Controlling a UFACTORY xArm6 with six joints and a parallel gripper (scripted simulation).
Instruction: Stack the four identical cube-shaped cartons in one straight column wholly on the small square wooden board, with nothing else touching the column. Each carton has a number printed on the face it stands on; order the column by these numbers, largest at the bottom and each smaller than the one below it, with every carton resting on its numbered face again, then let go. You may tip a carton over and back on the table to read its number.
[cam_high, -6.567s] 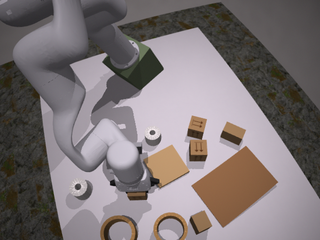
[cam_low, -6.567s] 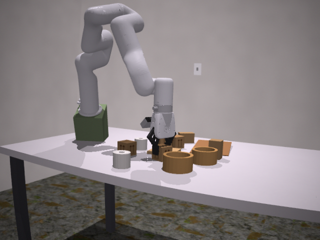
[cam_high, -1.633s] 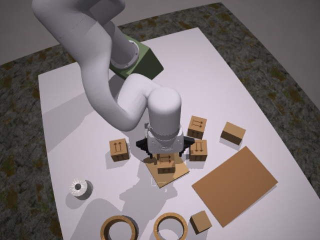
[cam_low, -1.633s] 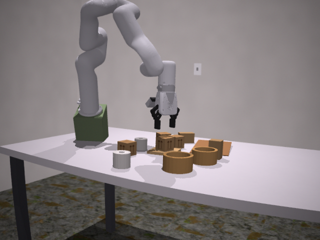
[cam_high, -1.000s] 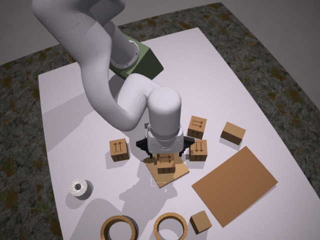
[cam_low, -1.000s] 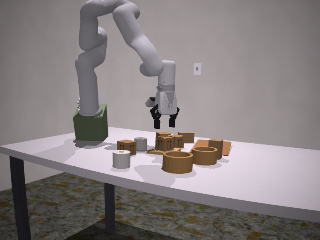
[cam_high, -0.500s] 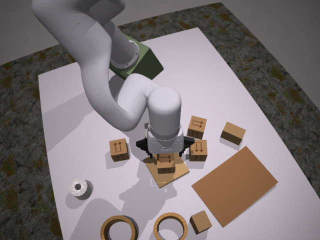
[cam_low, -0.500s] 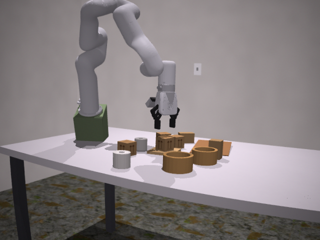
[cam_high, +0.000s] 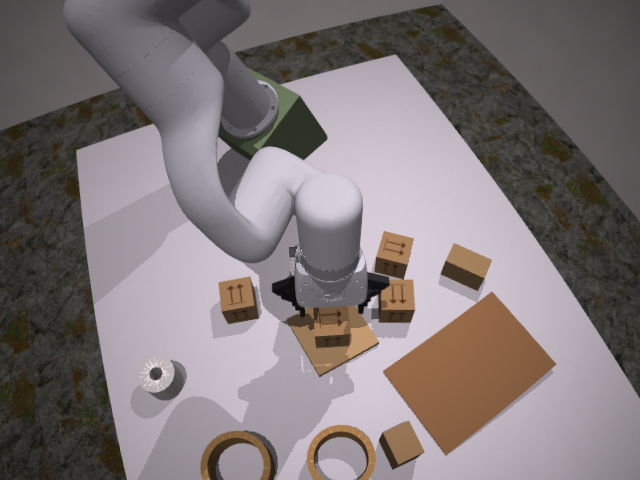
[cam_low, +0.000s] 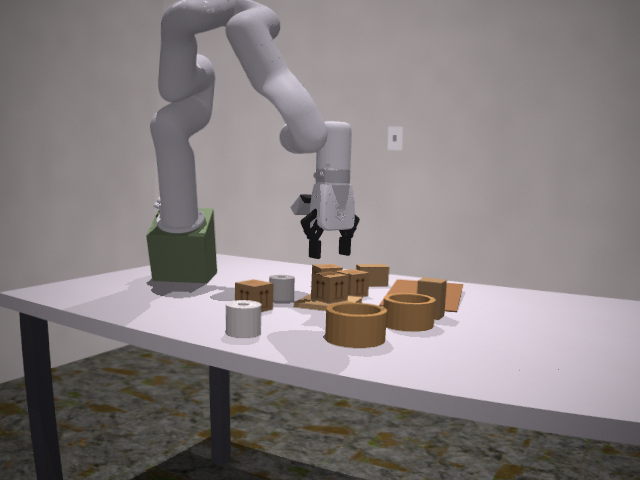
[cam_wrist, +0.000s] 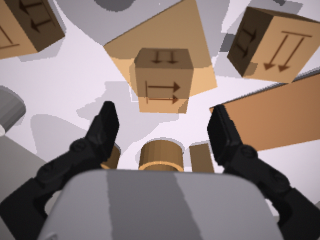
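My hand is 15 cm to the right of the carton, 10 cm past it and 9 cm above it. From my hand the other things lie so: plain brown box: 28 cm to the left, 9 cm below, 3 cm behind.
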